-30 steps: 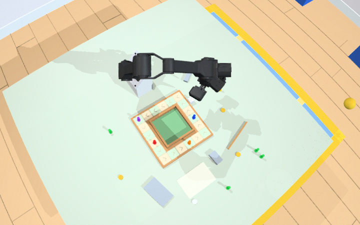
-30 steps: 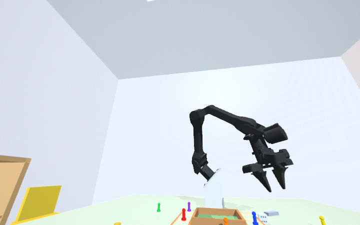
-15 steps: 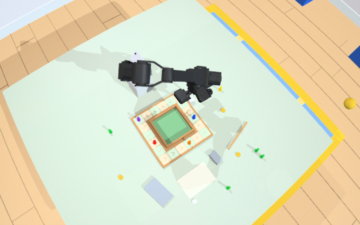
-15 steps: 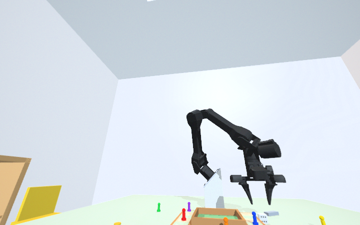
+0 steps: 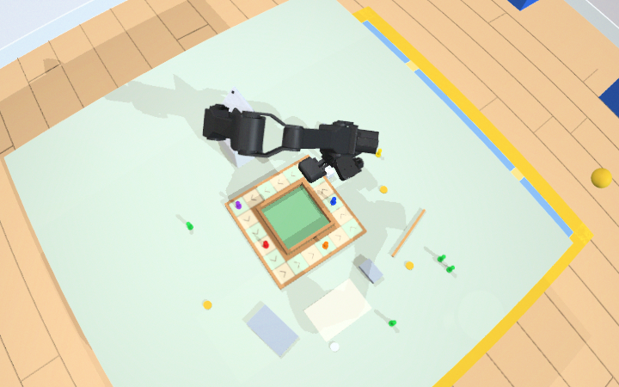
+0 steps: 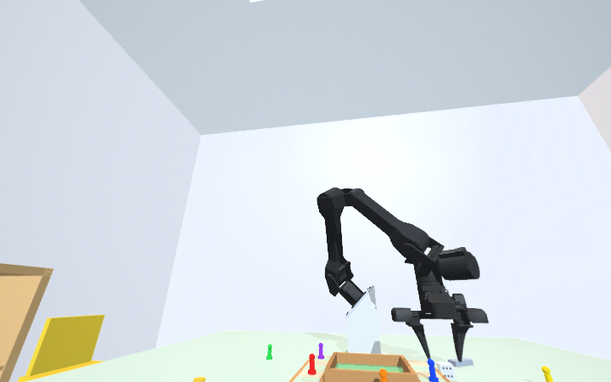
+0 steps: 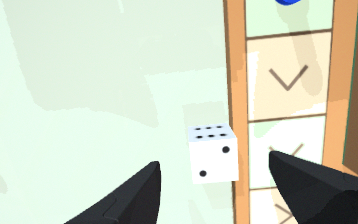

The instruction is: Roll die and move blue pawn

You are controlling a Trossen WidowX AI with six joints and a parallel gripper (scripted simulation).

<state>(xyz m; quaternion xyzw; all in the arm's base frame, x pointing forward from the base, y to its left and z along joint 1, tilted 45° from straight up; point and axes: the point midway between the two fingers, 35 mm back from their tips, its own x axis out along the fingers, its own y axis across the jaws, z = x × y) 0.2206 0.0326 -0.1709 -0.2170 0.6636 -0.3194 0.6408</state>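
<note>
Right now the white die is 2 cm below my gripper tip. From my gripper tip the other things lie so: blue pawn: 8 cm ahead, 5 cm to the right; then purple pawn: 26 cm to the right, 8 cm behind; then orange pawn: 16 cm to the right, 16 cm ahead.
</note>
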